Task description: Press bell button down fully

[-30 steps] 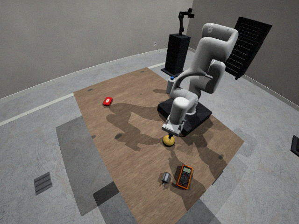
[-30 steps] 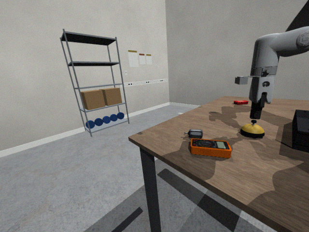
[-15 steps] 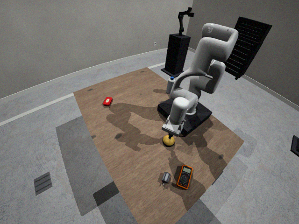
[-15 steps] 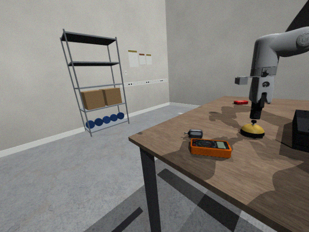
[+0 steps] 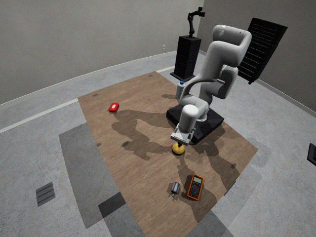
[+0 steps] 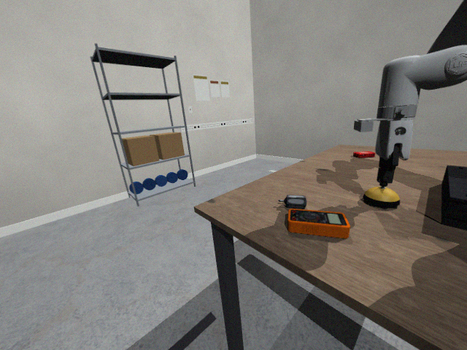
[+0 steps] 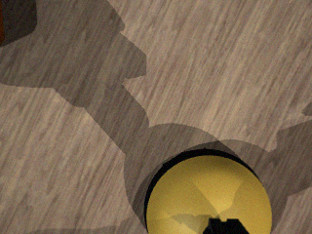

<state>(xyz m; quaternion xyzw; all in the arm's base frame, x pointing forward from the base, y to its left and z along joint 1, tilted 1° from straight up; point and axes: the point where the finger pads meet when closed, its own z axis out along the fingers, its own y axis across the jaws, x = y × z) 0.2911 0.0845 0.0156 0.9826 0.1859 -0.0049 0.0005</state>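
My hand is 30 mm above the bell button. The rest, counted from my hand: red case (150 mm ahead, 590 mm to the right, 70 mm below); white bottle (390 mm behind, 380 mm to the right); bell (40 mm below).
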